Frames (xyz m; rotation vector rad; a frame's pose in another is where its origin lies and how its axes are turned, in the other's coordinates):
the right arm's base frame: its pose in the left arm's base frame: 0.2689 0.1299 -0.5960 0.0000 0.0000 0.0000
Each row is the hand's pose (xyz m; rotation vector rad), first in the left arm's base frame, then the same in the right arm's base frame.
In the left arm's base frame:
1: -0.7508 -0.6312 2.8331 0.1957 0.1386 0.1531
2: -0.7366 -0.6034 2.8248 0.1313 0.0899 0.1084
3: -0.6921 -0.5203 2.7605 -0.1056 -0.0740 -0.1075
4: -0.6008 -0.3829 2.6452 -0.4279 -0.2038 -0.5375
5: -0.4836 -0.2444 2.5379 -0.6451 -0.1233 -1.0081
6: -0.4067 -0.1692 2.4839 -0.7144 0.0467 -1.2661
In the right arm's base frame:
1: -1.0197 -0.7611 3.4291 0.1957 0.1386 0.1531
2: -1.0055 -0.7333 3.4208 0.1313 0.0899 0.1084
3: -0.9610 -0.6502 3.3565 -0.1056 -0.0740 -0.1075
4: -0.8697 -0.5128 3.2412 -0.4279 -0.2038 -0.5375
5: -0.7525 -0.3743 3.1339 -0.6451 -0.1233 -1.0081
6: -0.6756 -0.2991 3.0799 -0.7144 0.0467 -1.2661

